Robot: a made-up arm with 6 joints.
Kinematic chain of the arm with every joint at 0, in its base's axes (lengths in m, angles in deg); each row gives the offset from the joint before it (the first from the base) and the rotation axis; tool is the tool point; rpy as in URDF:
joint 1: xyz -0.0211 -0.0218 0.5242 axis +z
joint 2: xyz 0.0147 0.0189 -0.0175 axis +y
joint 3: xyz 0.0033 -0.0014 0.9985 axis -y
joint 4: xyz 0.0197 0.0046 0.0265 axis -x
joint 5: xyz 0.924 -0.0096 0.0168 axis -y
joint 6: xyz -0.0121 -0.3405 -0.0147 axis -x
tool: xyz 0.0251 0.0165 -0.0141 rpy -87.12 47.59 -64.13
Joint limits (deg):
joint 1: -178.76..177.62
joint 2: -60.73..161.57
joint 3: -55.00..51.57
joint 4: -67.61..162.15
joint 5: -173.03..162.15
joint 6: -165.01..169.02
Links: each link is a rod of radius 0.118 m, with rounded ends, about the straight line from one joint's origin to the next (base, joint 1, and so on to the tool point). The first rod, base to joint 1, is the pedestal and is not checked.
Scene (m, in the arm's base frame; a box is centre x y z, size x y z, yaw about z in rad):
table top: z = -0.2
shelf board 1: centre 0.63 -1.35 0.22 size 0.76 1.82 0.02 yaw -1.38
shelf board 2: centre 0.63 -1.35 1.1 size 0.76 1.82 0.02 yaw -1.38
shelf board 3: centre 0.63 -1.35 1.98 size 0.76 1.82 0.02 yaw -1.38
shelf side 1: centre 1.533 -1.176 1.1 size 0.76 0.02 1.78 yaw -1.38
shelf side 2: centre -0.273 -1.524 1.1 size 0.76 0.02 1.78 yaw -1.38
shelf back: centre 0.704 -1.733 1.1 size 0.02 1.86 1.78 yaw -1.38
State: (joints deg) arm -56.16 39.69 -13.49 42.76 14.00 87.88
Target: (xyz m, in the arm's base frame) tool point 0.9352 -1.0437 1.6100
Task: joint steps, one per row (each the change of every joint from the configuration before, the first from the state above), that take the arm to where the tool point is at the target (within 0.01 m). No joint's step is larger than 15 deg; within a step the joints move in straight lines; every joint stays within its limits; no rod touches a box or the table.
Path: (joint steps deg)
1: 10.59 -10.46 -13.84 -11.97 -1.32 -1.10
2: 10.59 -10.47 -13.83 -11.96 -1.32 -1.11
3: 10.59 -10.46 -13.84 -11.97 -1.33 -1.10
4: 0.95 -2.84 14.42 14.81 1.28 1.08
5: 0.95 -2.84 14.42 14.81 1.28 1.09
6: 0.96 -2.84 14.42 14.80 1.28 1.09
7: -8.49 10.95 12.78 0.95 0.60 0.36
8: -8.49 10.95 12.77 0.94 0.60 0.36

